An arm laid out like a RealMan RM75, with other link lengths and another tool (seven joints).
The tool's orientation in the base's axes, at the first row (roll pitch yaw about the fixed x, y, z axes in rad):
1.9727 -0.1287 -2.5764
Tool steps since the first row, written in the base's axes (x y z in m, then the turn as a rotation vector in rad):
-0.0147 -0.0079 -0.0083 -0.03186 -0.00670 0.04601
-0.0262 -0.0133 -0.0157 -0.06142 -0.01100 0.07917
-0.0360 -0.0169 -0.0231 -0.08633 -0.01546 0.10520
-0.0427 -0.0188 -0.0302 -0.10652 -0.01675 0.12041
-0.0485 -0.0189 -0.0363 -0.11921 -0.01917 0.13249
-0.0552 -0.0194 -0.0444 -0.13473 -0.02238 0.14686
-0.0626 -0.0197 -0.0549 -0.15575 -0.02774 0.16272
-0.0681 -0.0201 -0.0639 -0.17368 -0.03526 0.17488
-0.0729 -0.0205 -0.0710 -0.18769 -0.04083 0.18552
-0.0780 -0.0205 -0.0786 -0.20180 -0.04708 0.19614
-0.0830 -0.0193 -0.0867 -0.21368 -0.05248 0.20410
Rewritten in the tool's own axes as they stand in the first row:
0.0154 -0.0091 0.0052 0.03615 0.04285 -0.00582
0.0270 -0.0167 0.0101 0.06744 0.07467 -0.00609
0.0362 -0.0238 0.0156 0.09401 0.09941 -0.00620
0.0419 -0.0303 0.0205 0.11356 0.11500 -0.00226
0.0460 -0.0352 0.0259 0.12703 0.12646 -0.00197
0.0508 -0.0421 0.0322 0.14357 0.14002 -0.00164
0.0558 -0.0510 0.0400 0.16606 0.15469 -0.00057
0.0595 -0.0588 0.0462 0.18663 0.16480 -0.00133
0.0628 -0.0649 0.0512 0.20269 0.17385 -0.00213
0.0661 -0.0712 0.0569 0.21919 0.18264 -0.00339
0.0686 -0.0776 0.0636 0.23303 0.18908 -0.00417

